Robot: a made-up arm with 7 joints. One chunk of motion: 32 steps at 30 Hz.
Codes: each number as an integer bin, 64 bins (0 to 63) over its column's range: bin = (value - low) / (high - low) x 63, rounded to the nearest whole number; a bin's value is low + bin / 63 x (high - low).
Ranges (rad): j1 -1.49..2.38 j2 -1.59..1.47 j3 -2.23..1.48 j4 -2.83..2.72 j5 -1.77..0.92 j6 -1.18..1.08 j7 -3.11..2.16
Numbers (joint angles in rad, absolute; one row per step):
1: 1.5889 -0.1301 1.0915 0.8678 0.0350 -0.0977 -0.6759
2: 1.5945 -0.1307 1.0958 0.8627 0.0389 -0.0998 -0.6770
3: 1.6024 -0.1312 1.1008 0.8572 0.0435 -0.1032 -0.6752
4: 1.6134 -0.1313 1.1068 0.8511 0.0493 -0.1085 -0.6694
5: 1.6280 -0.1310 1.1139 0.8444 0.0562 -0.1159 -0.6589
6: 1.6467 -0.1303 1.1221 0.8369 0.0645 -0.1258 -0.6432
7: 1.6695 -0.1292 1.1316 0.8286 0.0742 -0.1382 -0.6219
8: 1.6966 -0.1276 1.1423 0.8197 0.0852 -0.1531 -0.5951
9: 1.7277 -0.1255 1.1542 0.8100 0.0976 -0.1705 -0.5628
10: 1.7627 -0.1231 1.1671 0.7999 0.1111 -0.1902 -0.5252
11: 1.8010 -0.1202 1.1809 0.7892 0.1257 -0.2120 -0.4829
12: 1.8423 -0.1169 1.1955 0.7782 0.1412 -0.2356 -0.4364
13: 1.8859 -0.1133 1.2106 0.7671 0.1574 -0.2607 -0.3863
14: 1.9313 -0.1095 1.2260 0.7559 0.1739 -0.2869 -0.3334
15: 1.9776 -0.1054 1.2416 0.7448 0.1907 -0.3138 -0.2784
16: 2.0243 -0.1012 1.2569 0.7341 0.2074 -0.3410 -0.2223
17: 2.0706 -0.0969 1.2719 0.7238 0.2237 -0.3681 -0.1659
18: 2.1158 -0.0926 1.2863 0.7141 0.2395 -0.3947 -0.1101
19: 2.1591 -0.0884 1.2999 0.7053 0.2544 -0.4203 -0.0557
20: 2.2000 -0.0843 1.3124 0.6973 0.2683 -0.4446 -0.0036
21: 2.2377 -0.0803 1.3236 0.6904 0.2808 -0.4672 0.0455
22: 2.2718 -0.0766 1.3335 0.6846 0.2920 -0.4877 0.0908
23: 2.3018 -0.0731 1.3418 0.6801 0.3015 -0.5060 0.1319
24: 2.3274 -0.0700 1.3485 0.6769 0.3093 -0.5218 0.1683
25: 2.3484 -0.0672 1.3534 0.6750 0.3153 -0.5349 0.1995
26: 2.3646 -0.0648 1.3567 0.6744 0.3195 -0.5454 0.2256
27: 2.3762 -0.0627 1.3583 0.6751 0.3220 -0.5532 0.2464
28: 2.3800 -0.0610 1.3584 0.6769 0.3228 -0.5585 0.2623
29: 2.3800 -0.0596 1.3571 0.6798 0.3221 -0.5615 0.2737
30: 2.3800 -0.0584 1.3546 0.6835 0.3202 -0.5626 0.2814
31: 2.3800 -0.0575 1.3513 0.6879 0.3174 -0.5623 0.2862
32: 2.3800 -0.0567 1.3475 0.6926 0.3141 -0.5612 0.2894
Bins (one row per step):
1: 50 30 56 42 42 30 29
2: 50 30 56 42 42 30 29
3: 50 30 57 42 42 30 29
4: 51 30 57 42 43 30 29
5: 51 30 57 42 43 30 29
6: 51 30 57 42 43 29 29
7: 51 30 57 42 43 29 30
8: 52 30 57 41 43 29 30
9: 52 30 57 41 44 28 30
10: 53 30 58 41 44 28 31
11: 54 30 58 41 44 27 31
12: 54 30 58 41 45 26 32
13: 55 30 58 41 45 26 33
14: 56 30 59 41 46 25 33
15: 56 31 59 41 46 24 34
16: 57 31 59 40 46 23 35
17: 58 31 59 40 47 23 35
18: 59 31 60 40 47 22 36
19: 59 31 60 40 47 21 37
20: 60 31 60 40 48 21 37
21: 61 31 60 40 48 20 38
22: 61 31 61 40 48 19 38
23: 62 31 61 40 49 19 39
24: 62 31 61 40 49 18 39
25: 62 31 61 40 49 18 40
26: 63 31 61 40 49 18 40
27: 63 31 61 40 49 17 40
28: 63 31 61 40 49 17 40
29: 63 32 61 40 49 17 40
30: 63 32 61 40 49 17 41
31: 63 32 61 40 49 17 41
32: 63 32 61 40 49 17 41

